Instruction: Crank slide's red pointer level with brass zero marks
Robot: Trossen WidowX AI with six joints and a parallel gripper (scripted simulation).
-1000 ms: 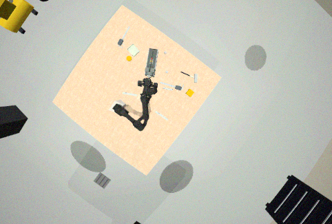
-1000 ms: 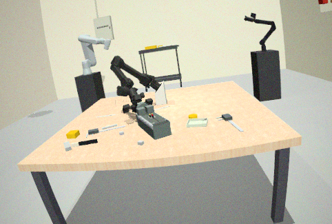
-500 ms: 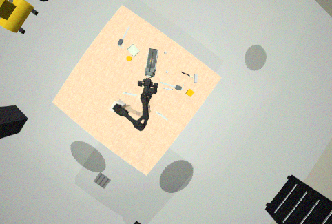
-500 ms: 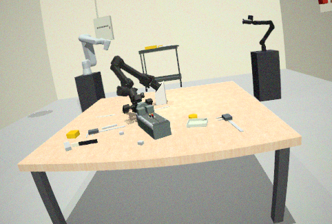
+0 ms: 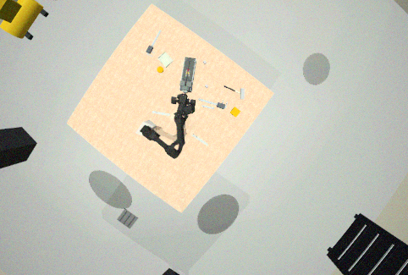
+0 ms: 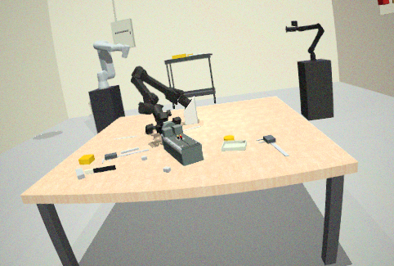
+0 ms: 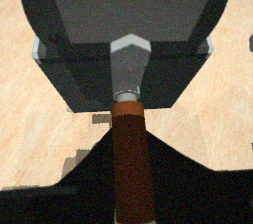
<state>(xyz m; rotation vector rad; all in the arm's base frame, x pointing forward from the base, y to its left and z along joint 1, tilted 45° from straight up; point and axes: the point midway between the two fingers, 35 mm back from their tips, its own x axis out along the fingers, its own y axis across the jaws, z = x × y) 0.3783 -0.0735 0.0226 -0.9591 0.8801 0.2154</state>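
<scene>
Now: the crank 4 cm above my gripper tip. The rest, counted from my gripper tip: red pointer: 16 cm ahead, 10 cm to the left, 5 cm above; brown crank handle: 2 cm behind, 1 cm to the right, 3 cm above; yellow disc: 3 cm ahead, 29 cm to the left, 2 cm below.
</scene>
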